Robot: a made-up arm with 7 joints.
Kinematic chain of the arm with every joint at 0, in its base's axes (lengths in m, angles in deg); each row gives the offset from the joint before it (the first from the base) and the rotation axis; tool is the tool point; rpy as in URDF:
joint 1: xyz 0.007 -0.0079 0.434 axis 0 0.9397 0.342
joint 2: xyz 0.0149 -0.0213 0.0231 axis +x
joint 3: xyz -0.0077 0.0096 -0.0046 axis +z
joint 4: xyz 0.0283 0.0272 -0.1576 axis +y
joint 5: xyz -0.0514 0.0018 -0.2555 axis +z
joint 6: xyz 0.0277 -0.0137 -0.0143 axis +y
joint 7: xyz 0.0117 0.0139 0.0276 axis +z
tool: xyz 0.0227 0.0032 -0.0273 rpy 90 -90 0
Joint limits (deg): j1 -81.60..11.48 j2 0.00..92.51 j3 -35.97..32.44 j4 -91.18..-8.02 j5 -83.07..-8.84 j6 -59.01..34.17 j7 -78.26..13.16
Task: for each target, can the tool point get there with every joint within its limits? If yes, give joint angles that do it. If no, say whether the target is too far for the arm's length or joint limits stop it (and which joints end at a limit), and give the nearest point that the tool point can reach.
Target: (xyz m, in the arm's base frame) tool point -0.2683 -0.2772 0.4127
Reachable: no: joint limits stop it (at a limit: joint 1, joint 2, joint 3, joint 4) | nearest point 0.1041 -0.2972 0.5697 | short by 0.405 m
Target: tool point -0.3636 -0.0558 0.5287
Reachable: no: joint limits stop it (at a limit: joint 1, joint 2, joint 3, joint 4, joint 5, joint 7) | nearest point -0.1204 0.0792 0.7383 | short by 0.348 m
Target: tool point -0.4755 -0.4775 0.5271
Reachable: no: too far | nearest point 0.1026 -0.3080 0.5809 | short by 0.605 m
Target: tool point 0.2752 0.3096 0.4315
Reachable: yes | joints -28.45 79.10 -13.63 -44.34 -68.88 20.57 -62.35
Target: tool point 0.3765 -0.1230 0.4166
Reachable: yes | joints -50.49 23.74 -27.37 -62.78 -37.99 21.15 5.25
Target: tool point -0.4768 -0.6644 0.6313
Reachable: no: too far | nearest point 0.1064 -0.3168 0.5853 | short by 0.680 m
